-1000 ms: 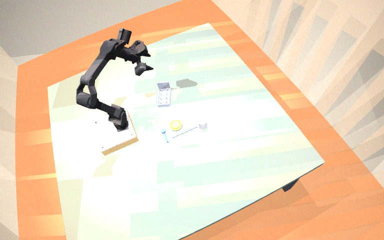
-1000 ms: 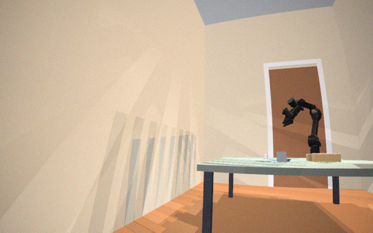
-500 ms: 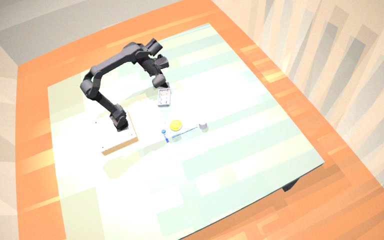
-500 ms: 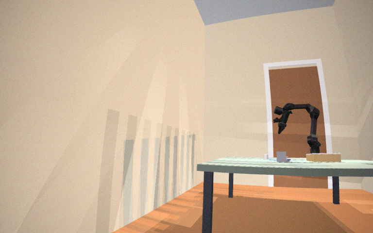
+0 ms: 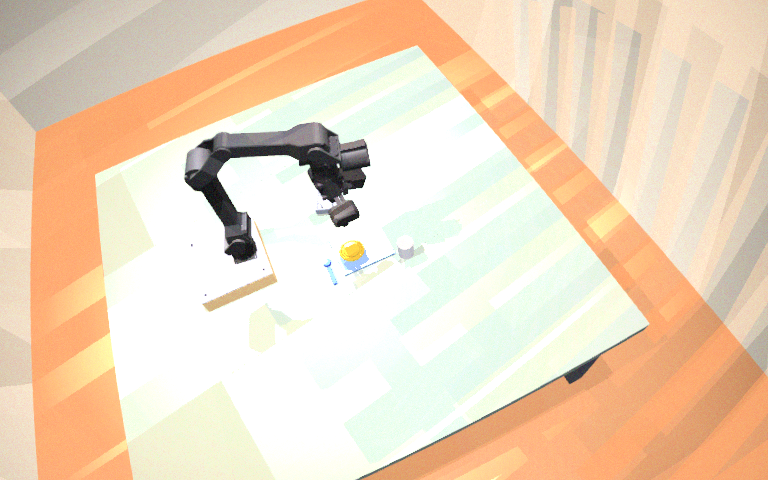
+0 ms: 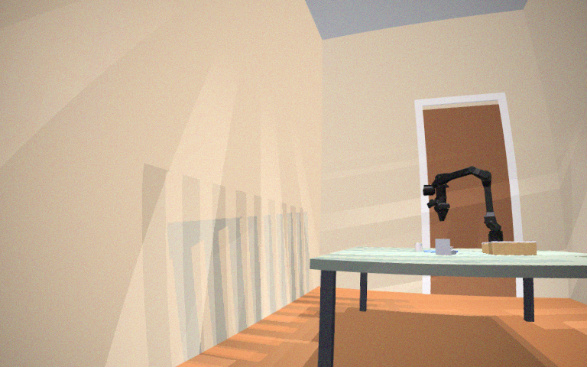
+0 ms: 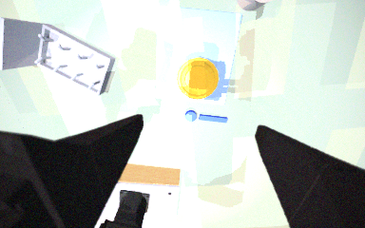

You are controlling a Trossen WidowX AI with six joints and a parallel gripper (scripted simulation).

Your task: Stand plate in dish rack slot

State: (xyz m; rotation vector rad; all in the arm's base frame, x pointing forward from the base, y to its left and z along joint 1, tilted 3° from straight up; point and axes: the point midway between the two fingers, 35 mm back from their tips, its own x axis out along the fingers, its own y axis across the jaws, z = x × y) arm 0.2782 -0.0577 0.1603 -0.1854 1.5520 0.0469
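Now: gripper tip 17 cm above the yellow plate and 1 cm to the left of it. The rest, counted from my gripper tip: blue spoon (18 cm below, 7 cm behind, 3 cm to the right); then white cup (16 cm below, 14 cm ahead, 6 cm to the right); then grey dish rack (21 cm to the left, 16 cm below, 1 cm behind).
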